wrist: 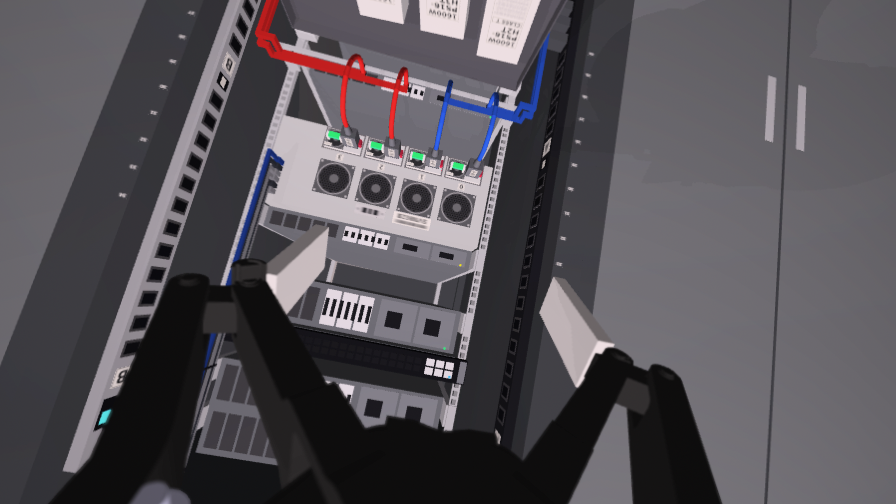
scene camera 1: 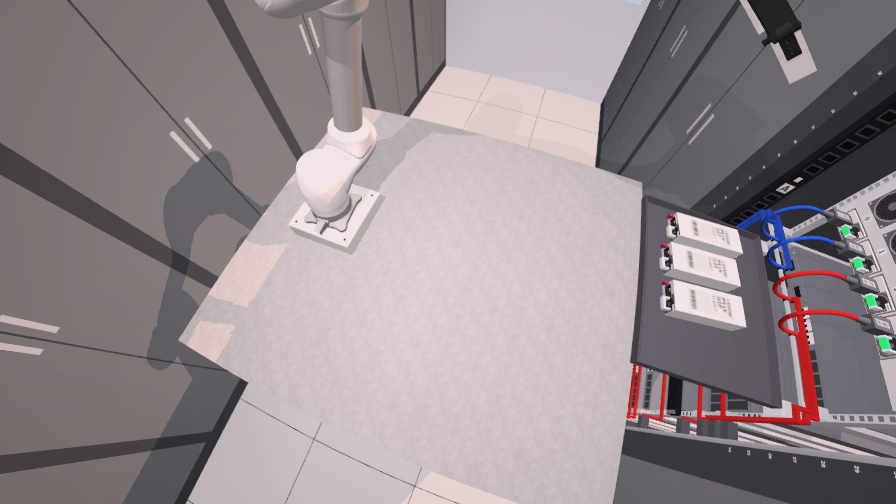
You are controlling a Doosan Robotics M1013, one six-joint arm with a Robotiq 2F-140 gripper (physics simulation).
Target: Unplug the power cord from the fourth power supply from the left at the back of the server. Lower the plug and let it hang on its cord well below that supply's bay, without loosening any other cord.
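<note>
The server [wrist: 388, 181] sits in the open rack, with four power supplies in a row above four fans. Each supply has a green latch and a grey plug. In the wrist view the two left plugs [wrist: 349, 136] [wrist: 392, 147] carry red cords and the two right plugs [wrist: 433, 156] [wrist: 474, 166] carry blue cords. All four plugs are seated. Printed labels read upside down in this view. My gripper [wrist: 435, 300] is open and empty, well back from the server. The scene view shows the same plugs, blue [scene camera 1: 836, 216] to red [scene camera 1: 874, 322], but not the gripper.
A dark tray [scene camera 1: 701, 300] holding three spare white power supplies [scene camera 1: 704, 269] juts out of the rack beside the cords. Perforated rack rails [wrist: 181, 188] flank the server. Closed cabinets stand on both sides. The arm base [scene camera 1: 335, 213] stands on a grey mat.
</note>
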